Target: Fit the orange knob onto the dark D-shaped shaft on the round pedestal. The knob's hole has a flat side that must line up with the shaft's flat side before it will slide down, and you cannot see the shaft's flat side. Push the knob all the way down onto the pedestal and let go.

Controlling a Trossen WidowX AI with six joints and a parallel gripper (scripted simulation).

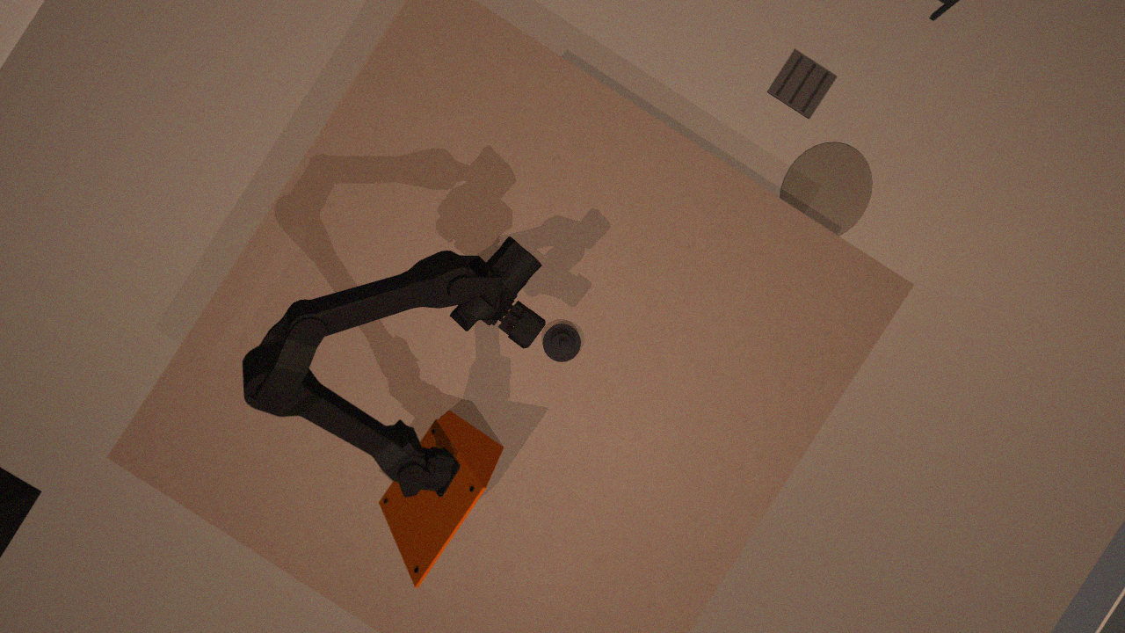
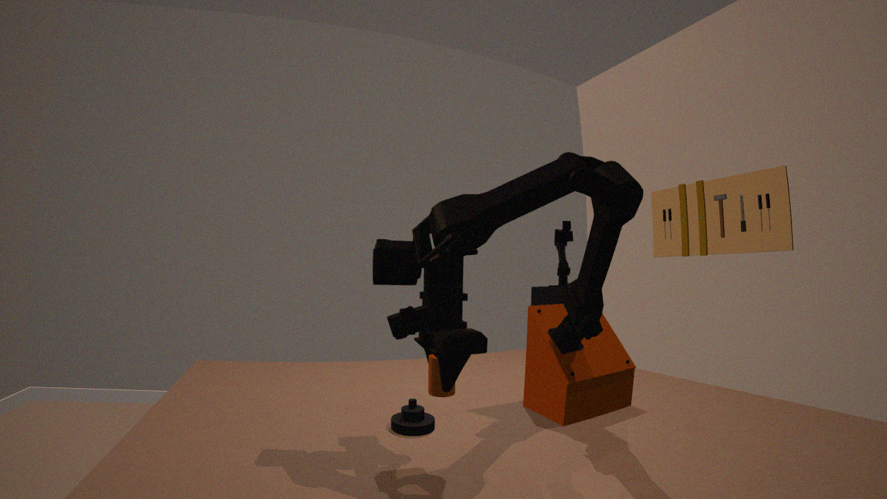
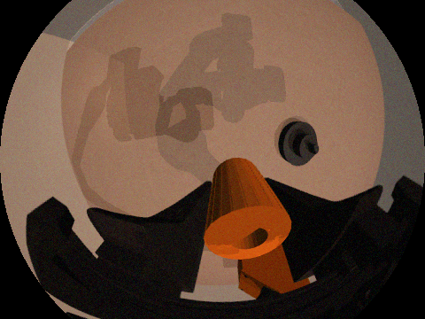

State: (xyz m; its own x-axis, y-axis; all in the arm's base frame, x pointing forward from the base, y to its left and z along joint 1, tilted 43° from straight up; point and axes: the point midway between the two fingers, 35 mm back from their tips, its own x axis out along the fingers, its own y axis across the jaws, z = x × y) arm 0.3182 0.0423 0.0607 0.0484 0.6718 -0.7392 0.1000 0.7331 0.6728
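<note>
Now: the round pedestal 140 mm to the right of my gripper tip, 100 mm below it and 10 mm behind it. From my gripper tip the other things lie so: orange knob 20 mm above.
</note>
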